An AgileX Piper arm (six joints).
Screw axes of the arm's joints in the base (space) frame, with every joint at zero. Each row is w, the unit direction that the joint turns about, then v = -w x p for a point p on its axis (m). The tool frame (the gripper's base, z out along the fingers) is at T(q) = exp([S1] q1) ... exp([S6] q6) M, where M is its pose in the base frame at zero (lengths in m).
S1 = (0, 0, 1, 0, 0, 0)
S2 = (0, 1, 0, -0.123, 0, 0)
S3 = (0, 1, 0, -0.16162, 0, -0.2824)
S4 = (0.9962, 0, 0.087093, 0, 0.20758, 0)
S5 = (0, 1, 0, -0.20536, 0, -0.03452)
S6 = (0.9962, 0, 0.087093, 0, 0.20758, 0)
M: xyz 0.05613 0 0.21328 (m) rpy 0 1.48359 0 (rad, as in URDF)
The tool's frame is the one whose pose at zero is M.
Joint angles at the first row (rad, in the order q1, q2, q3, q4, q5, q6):
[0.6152 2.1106 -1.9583 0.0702 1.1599 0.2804]
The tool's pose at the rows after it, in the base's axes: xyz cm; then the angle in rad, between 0 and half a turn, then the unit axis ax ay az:
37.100 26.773 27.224 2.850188 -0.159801 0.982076 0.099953
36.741 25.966 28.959 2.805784 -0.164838 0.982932 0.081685
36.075 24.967 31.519 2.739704 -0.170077 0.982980 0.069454
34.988 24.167 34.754 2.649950 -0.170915 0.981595 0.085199
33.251 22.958 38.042 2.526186 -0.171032 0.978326 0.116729
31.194 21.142 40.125 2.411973 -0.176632 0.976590 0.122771
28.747 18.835 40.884 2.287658 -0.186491 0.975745 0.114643
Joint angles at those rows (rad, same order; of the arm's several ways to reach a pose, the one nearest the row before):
[0.6152 2.0952 -1.9583 0.0539 1.1718 0.2804]
[0.6152 2.0556 -1.9583 0.0000 1.1876 0.2829]
[0.6152 1.9975 -1.9583 -0.0510 1.1968 0.2810]
[0.6169 1.9244 -1.9577 -0.0630 1.1751 0.2810]
[0.6169 1.8138 -1.8989 -0.0632 1.0889 0.2810]
[0.6169 1.6889 -1.7870 -0.1051 0.9944 0.2810]
[0.6169 1.5400 -1.6069 -0.1848 0.8590 0.2954]

